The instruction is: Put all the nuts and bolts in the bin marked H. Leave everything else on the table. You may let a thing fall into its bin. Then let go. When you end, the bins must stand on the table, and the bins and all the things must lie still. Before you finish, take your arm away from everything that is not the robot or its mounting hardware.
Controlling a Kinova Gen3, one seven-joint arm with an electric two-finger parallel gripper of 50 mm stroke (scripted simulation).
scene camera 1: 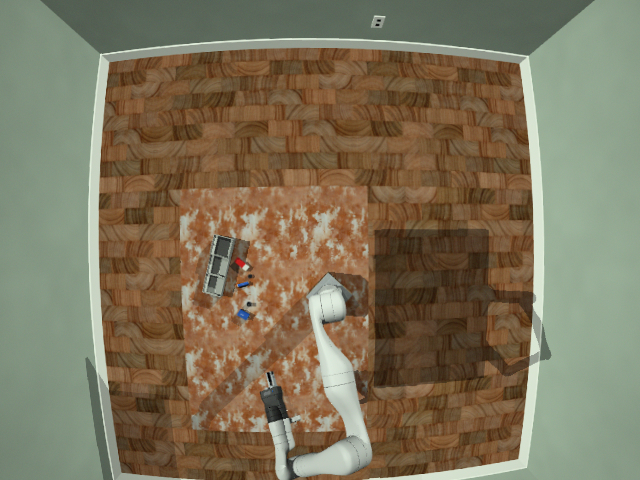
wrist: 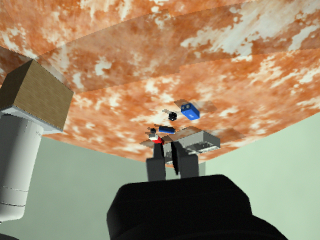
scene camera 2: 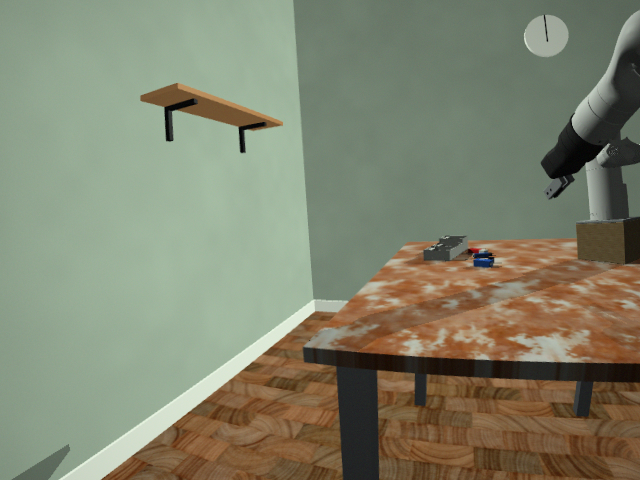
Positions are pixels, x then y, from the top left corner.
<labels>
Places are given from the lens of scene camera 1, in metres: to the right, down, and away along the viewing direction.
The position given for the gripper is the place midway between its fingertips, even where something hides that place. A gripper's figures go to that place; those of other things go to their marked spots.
gripper [scene camera 1: 269,372]: -0.19, 0.50, 1.13
grey bin rack [scene camera 1: 223,247]: -0.41, 0.03, 1.30
</labels>
